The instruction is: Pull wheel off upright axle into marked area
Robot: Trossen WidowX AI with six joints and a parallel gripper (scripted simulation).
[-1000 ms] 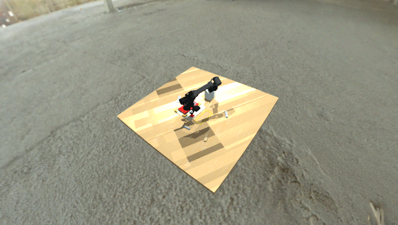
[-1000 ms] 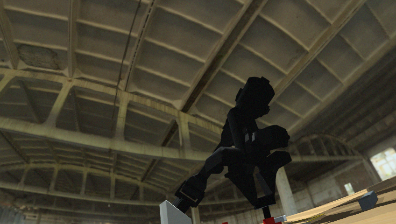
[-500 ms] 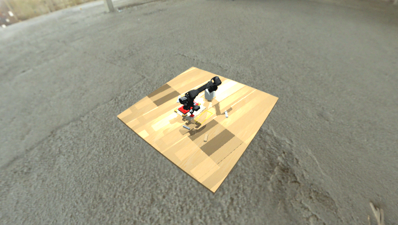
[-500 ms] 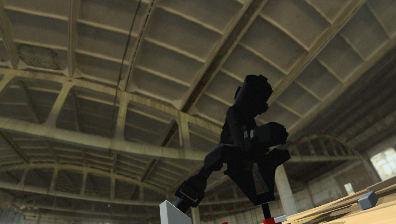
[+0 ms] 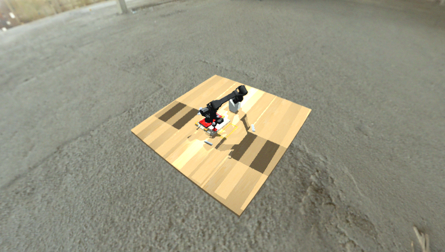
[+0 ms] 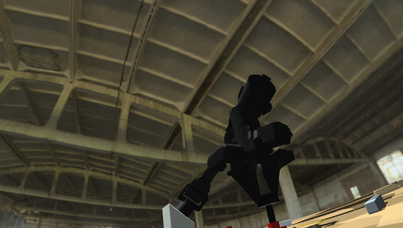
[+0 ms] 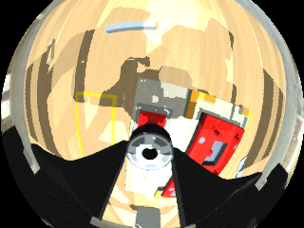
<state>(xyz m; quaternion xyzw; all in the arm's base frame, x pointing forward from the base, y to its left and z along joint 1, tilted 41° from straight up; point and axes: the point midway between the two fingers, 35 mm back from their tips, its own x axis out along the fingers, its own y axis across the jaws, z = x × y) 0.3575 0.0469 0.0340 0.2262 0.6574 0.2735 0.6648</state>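
Now: gripper tip 50 mm past the grey base plate, 100 mm to the left of it and 60 mm above it. The rest, counted from my gripper tip: pale wooden block (120 mm ahead, 290 mm to the left, 60 mm below); then black wheel (right at my gripper tip).
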